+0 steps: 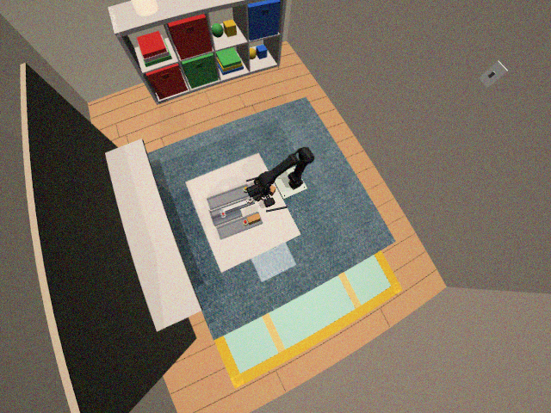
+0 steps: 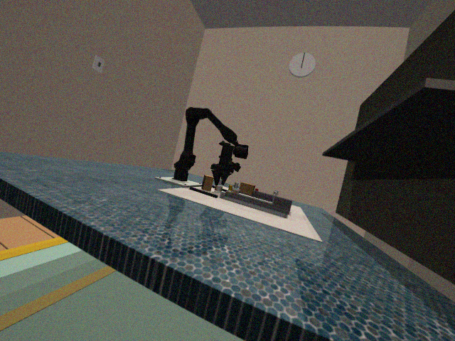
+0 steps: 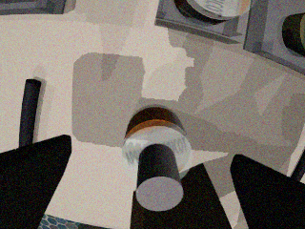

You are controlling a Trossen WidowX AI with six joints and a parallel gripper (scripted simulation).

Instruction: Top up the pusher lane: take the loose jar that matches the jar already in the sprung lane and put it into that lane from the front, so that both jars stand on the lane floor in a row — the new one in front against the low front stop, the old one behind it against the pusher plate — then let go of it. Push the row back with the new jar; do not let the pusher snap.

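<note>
Right now the lane rack is 240 mm ahead of my gripper tip, 30 mm to the right of it and 20 mm below it.
</note>
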